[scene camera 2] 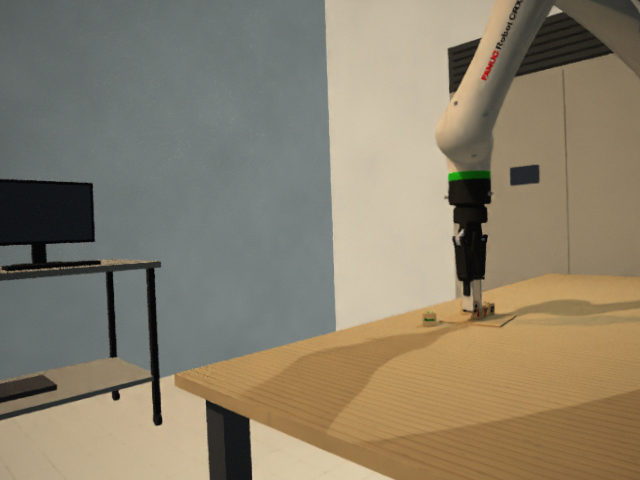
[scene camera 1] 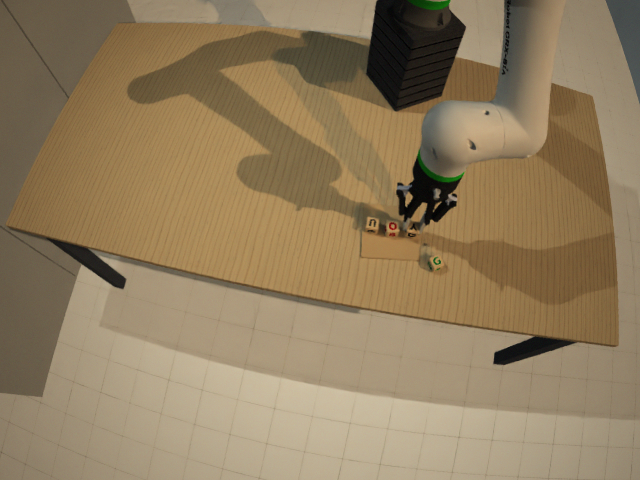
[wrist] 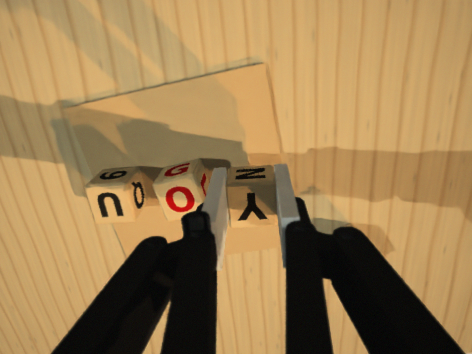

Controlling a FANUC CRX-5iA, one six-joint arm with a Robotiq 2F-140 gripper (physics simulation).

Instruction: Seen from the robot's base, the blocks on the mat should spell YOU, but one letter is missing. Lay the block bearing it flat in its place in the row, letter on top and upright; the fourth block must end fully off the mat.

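My gripper (scene camera 1: 415, 225) (scene camera 2: 471, 310) (wrist: 251, 185) is shut on the Y block (scene camera 1: 412, 231) (wrist: 252, 207), low at the right end of the row in scene camera 1. Its Y faces up, and an N shows on one side. Whether its underside touches the mat is hidden. The O block (scene camera 1: 392, 228) (wrist: 179, 198), red letter on top, sits slightly turned close beside one finger pad; contact is unclear. The U block (scene camera 1: 372, 225) (wrist: 110, 204) sits beyond it on the mat (scene camera 1: 390, 249) (wrist: 260, 125). The green G block (scene camera 1: 436, 262) (scene camera 2: 429, 318) lies off the mat.
The wooden table (scene camera 1: 206, 206) (scene camera 2: 465, 382) surrounds the mat, and its long edge runs beyond the G block. The dark ribbed robot pedestal (scene camera 1: 413, 67) stands at the opposite side. A separate desk (scene camera 2: 129, 264) with a monitor (scene camera 2: 46, 211) stands away from the table.
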